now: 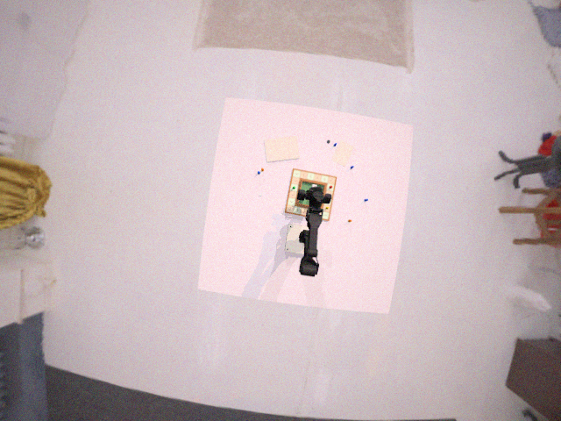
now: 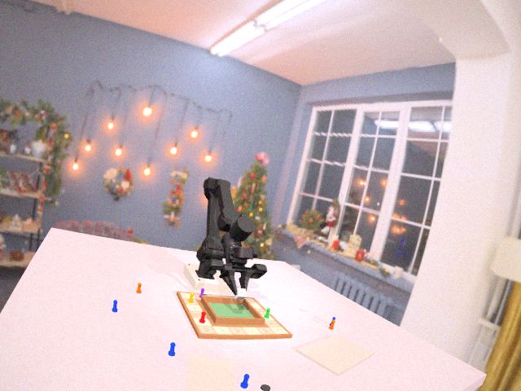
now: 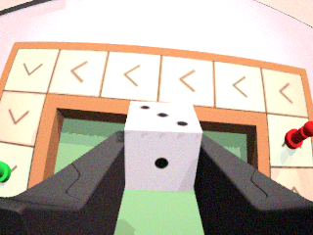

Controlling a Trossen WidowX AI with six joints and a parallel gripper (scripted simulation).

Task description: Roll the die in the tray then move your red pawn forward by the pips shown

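Right now my gripper tip is 11 cm to the left of the red pawn, 7 cm above it and 4 cm short of it. Also, from my gripper tip: white die: right at my gripper tip; green tray: 9 cm below, 3 cm behind; green pawn: 11 cm to the left, 7 cm below, 2 cm behind.
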